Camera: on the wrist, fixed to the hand. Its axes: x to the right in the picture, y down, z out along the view.
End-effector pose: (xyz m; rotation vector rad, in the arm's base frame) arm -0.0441 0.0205 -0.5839 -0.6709 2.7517 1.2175
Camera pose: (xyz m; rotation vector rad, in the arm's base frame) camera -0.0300 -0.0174 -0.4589 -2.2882 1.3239 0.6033
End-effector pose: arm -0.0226 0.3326 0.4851 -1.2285 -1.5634 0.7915
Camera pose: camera 0.1057 0.3155 0.4627 0.1797 -1.7112 -0.3542
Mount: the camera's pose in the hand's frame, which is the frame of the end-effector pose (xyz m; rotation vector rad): -0.0269 0.0582 -0.1147 0.0370 0.2270 -1.5826
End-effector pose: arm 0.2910 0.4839 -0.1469 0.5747 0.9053 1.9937
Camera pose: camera 0.1983 0.3955 -0.1760 -0.3636 1.0043 0.5778
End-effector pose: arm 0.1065 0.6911 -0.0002 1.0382 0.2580 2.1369
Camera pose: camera 0.0010 0.6460 -0.0642 0.2798 0.8657 0.7612
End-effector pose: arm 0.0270 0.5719 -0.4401 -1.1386 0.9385 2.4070
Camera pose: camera 0.0782 0.4512 -0.4481 -1.3319 -0.0532 0.9611
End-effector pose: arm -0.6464 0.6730 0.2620 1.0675 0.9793 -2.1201
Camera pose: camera -0.5406 0.7362 0.2164 -0.2611 -1.3949 1.8098
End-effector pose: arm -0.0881 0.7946 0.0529 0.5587 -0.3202 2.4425
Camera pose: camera -0.1402 0.7753 -0.0662 0.3005 0.2329 0.9414
